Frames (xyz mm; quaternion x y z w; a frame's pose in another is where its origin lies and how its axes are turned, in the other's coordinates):
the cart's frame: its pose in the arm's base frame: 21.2 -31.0 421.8 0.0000 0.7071 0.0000 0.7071
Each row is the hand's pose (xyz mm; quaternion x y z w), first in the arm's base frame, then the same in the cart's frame.
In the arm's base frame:
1: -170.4 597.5 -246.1 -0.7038 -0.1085 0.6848 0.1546
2: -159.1 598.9 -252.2 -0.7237 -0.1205 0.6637 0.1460
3: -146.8 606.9 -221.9 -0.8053 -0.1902 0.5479 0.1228
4: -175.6 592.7 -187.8 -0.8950 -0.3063 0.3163 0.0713
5: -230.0 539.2 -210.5 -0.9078 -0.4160 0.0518 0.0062
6: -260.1 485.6 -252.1 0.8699 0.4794 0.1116 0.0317
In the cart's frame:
1: 667.9 628.5 -191.6 -0.9819 -0.1860 -0.0134 0.0326
2: 674.0 629.9 -180.3 -0.9810 -0.1884 -0.0424 0.0180
3: 643.7 637.9 -168.0 0.9569 0.2213 0.1820 0.0477
4: 609.6 623.7 -196.8 0.8565 0.2670 0.4092 0.1662
5: 632.3 570.2 -251.2 0.6786 0.2986 0.6053 0.2898
6: 673.9 516.6 -281.3 0.5362 0.3166 0.6940 0.3614

